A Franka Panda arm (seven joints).
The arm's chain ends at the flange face. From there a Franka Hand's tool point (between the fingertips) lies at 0.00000 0.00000 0.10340 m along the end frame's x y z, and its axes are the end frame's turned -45 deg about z.
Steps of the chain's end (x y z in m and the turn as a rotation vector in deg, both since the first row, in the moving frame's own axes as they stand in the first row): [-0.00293 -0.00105 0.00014 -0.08 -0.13 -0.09]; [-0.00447 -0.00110 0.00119 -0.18 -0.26 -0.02]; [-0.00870 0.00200 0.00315 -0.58 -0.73 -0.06]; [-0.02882 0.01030 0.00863 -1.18 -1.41 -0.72]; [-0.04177 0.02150 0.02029 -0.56 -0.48 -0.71]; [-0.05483 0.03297 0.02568 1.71 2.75 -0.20]
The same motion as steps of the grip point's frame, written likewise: [-0.00160 -0.00288 0.00014 0.04 -0.15 -0.09]; [-0.00294 -0.00404 0.00119 0.06 -0.31 -0.02]; [-0.00924 -0.00493 0.00314 0.11 -0.93 -0.06]; [-0.03097 -0.01337 0.00858 0.16 -1.83 -0.72]; [-0.04607 -0.01422 0.02028 -0.06 -0.74 -0.71]; [-0.05639 -0.01414 0.02551 -0.74 3.15 -0.20]
